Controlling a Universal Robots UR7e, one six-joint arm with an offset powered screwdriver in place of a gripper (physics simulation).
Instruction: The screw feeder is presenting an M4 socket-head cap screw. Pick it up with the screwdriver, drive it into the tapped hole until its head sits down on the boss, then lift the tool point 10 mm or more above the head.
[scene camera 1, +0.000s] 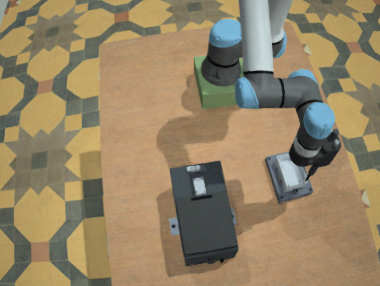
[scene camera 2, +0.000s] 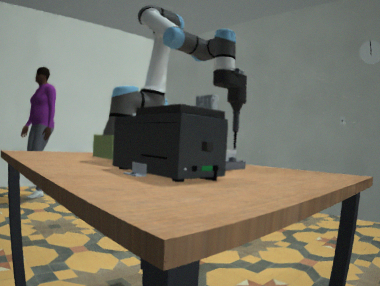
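Note:
The black screw feeder (scene camera 1: 207, 225) (scene camera 2: 150, 142) stands on the table; no screw can be made out on it. A dark grey plate (scene camera 1: 276, 186) (scene camera 2: 239, 164) with a light grey raised part (scene camera 1: 284, 164) (scene camera 2: 231, 153) lies to the right of the feeder in scene camera 1. My screwdriver (scene camera 1: 308, 178) (scene camera 2: 235, 146) points down, its thin dark bit at the right side of the raised part in scene camera 1 and low over the plate in scene camera 2. The tapped hole, the boss and any screw at the bit's end are too small to tell, as is any contact.
The arm's base stands on a green block (scene camera 1: 218, 97) (scene camera 2: 103, 146) at the back of the wooden table (scene camera 1: 135, 125) (scene camera 2: 165, 200). Small metal brackets (scene camera 1: 174, 226) (scene camera 2: 139, 169) stick out beside the feeder. A person in purple (scene camera 2: 42, 107) stands beyond the table.

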